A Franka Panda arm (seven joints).
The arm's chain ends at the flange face. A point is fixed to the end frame.
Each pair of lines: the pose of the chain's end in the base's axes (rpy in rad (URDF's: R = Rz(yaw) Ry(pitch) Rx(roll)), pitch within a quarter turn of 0, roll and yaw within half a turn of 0; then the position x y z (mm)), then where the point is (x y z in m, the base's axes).
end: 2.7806 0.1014 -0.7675 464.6 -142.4 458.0
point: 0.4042 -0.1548 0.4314
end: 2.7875 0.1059 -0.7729 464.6 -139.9 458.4
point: 0.4042 -0.1517 0.4316
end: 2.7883 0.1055 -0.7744 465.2 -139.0 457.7
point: 0.4048 -0.1507 0.4309
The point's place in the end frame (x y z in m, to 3 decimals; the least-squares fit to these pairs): -0.032 0.037 0.046
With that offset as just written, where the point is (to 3 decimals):
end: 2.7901 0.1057 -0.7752 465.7 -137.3 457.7
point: 0.405 -0.149 0.431
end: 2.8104 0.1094 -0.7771 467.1 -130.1 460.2
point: 0.407 -0.141 0.432
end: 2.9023 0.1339 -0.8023 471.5 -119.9 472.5
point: 0.412 -0.126 0.441
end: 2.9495 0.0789 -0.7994 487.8 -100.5 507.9
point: 0.431 -0.107 0.472
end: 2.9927 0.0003 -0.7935 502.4 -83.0 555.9
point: 0.449 -0.091 0.516
